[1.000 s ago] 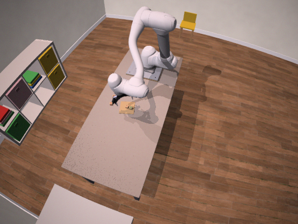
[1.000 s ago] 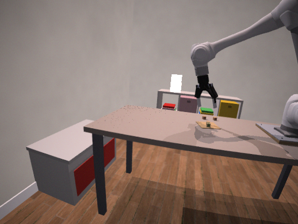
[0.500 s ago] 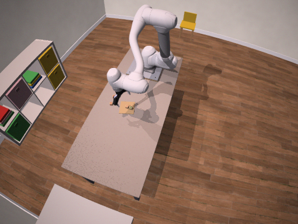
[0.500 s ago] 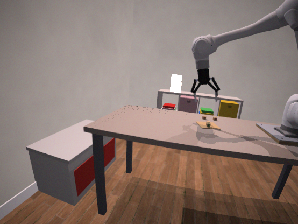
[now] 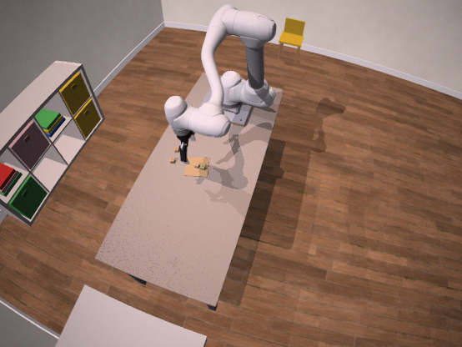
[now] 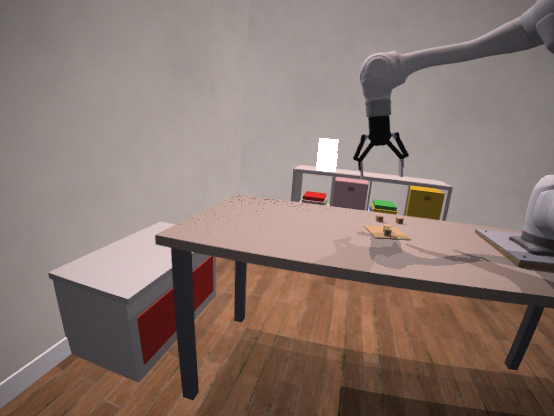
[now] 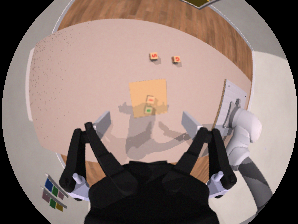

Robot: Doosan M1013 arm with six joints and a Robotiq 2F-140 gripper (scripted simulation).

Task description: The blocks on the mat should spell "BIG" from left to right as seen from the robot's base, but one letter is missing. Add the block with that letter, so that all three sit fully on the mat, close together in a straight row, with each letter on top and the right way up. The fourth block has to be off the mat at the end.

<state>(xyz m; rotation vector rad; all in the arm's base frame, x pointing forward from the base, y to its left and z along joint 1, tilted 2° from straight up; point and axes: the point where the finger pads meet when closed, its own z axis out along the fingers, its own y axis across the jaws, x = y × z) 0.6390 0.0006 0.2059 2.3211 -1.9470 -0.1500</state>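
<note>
The block is 30 mm behind my hand, 160 mm to the right of it and 200 mm below it.
</note>
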